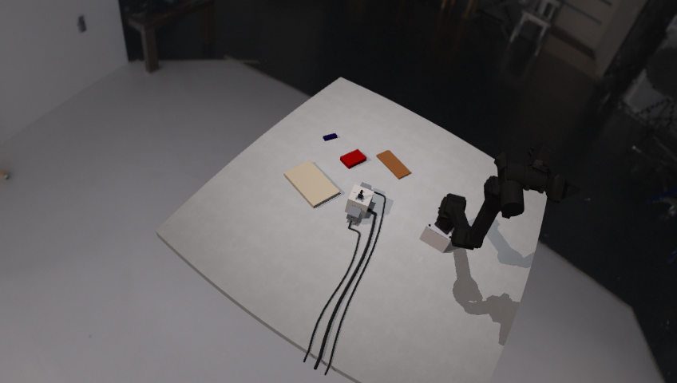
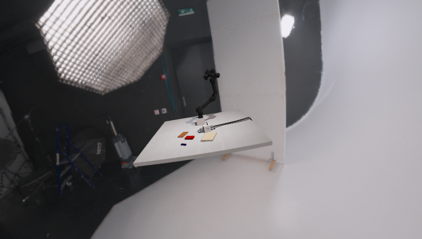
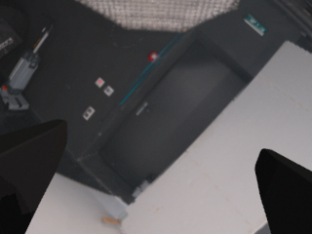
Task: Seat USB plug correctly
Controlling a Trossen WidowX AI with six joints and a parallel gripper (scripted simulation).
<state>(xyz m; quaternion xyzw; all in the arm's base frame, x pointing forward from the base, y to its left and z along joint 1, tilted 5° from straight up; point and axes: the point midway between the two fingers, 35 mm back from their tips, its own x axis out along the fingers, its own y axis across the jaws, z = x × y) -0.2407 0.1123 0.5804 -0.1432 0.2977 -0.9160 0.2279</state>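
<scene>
The black USB plug lies 57 cm below my gripper tip and 57 cm ahead of it.
</scene>
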